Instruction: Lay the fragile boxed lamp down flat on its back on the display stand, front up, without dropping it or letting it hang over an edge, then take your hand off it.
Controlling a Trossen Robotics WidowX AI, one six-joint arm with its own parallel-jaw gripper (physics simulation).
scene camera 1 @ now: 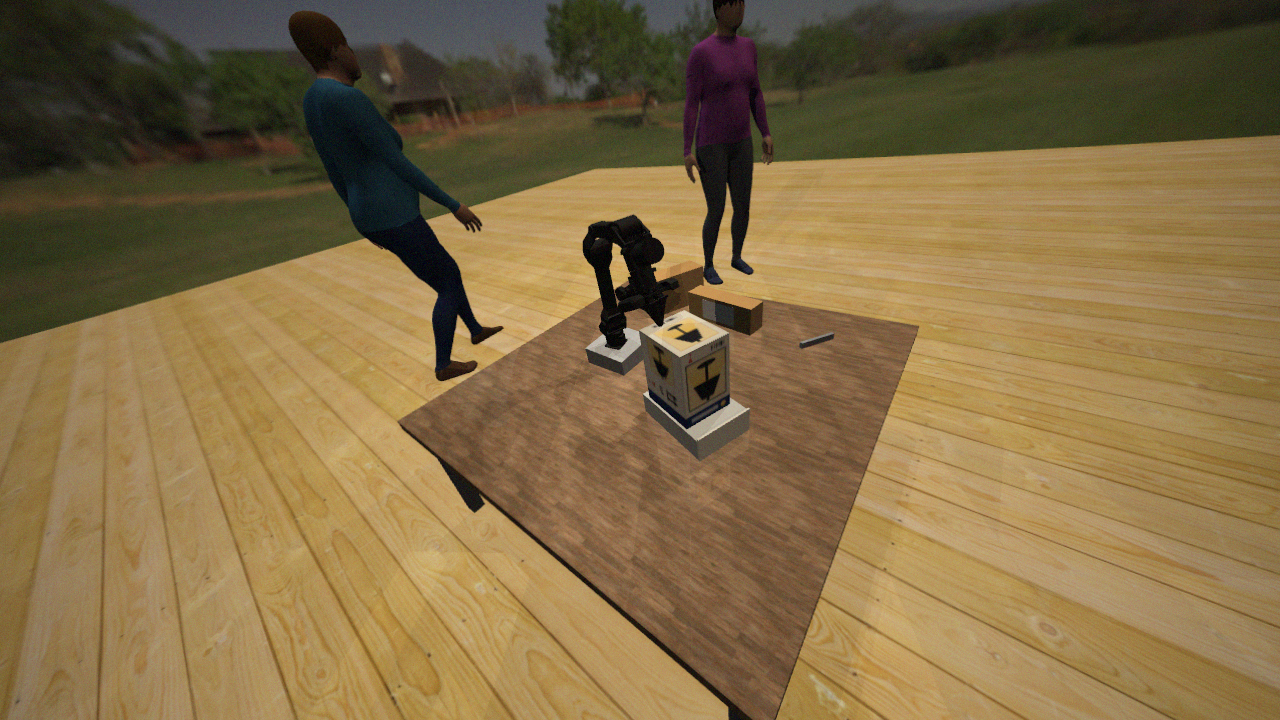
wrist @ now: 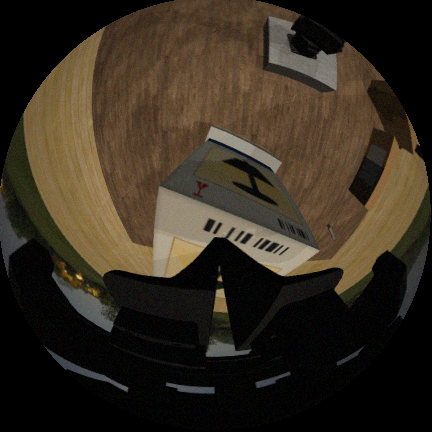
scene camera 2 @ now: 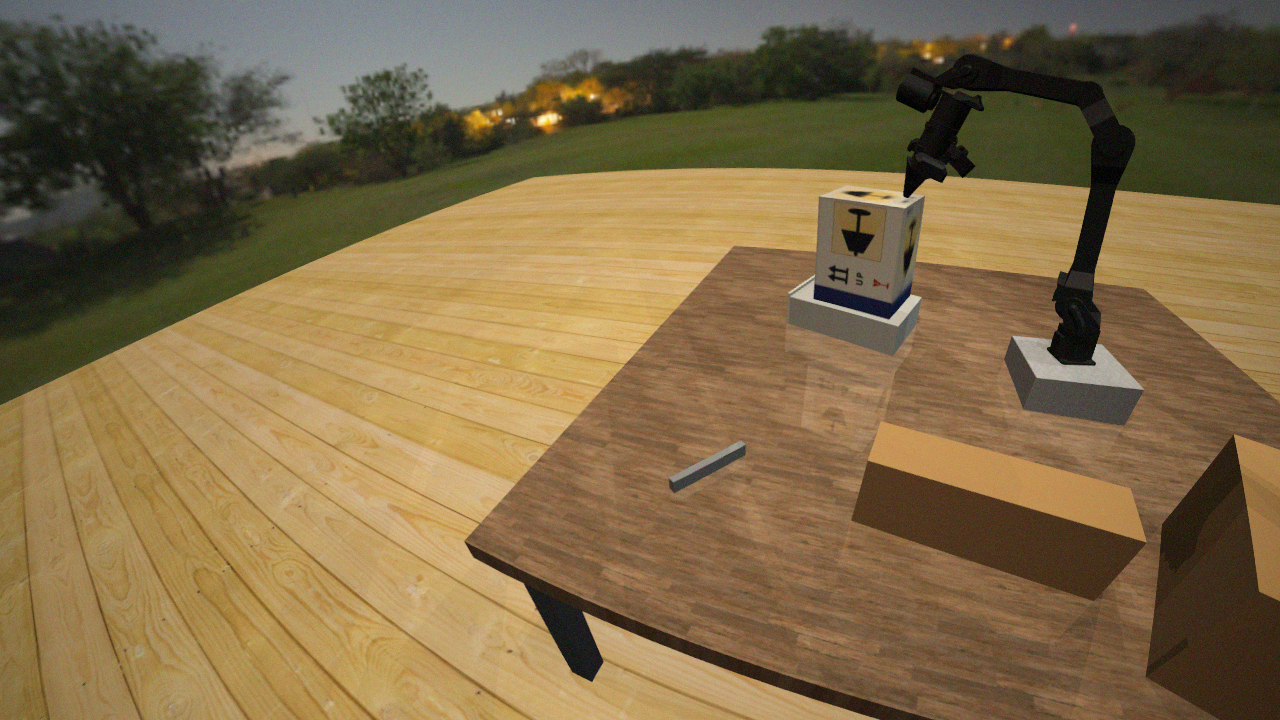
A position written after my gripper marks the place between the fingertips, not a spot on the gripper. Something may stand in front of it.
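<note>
Through scene camera 2 I see my gripper (scene camera 2: pixel 905 196), which is shut and touches a boxed lamp (scene camera 2: pixel 867 239). A small grey bar (scene camera 2: pixel 730 454) rests on the table, and a display stand (scene camera 2: pixel 883 335) is visible too. Scene camera 1 gives me the lamp (scene camera 1: pixel 687 363), my gripper (scene camera 1: pixel 660 326) and the stand (scene camera 1: pixel 704 438). In the wrist view I find the stand (wrist: pixel 215 132) again, along with the lamp (wrist: pixel 217 191) and my gripper (wrist: pixel 218 242).
</note>
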